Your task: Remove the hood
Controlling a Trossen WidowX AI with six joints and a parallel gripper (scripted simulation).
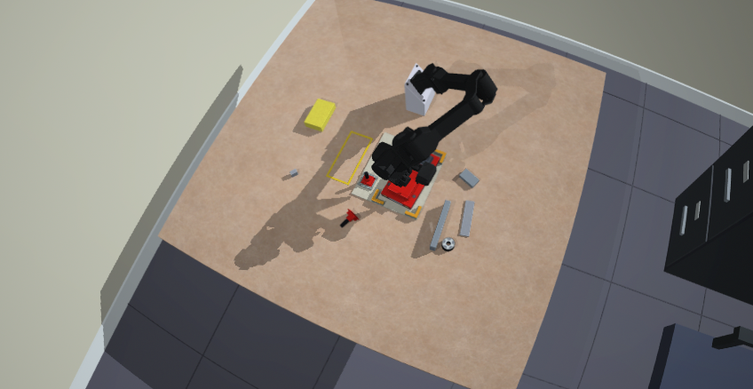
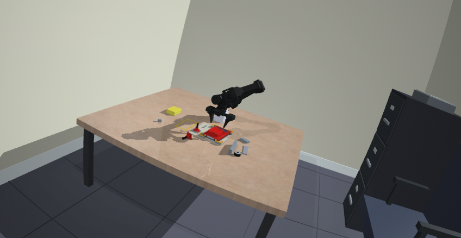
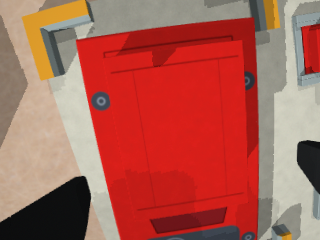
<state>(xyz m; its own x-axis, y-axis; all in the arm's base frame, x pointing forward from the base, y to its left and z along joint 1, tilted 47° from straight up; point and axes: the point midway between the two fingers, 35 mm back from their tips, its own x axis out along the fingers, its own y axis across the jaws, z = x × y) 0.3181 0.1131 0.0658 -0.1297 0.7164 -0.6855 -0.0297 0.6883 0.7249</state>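
My gripper tip is 4 cm above the red hood. Also, from my gripper tip: grey piece (35 cm to the right, 14 cm ahead, 7 cm below); yellow block (40 cm to the right, 9 cm behind, 7 cm below).
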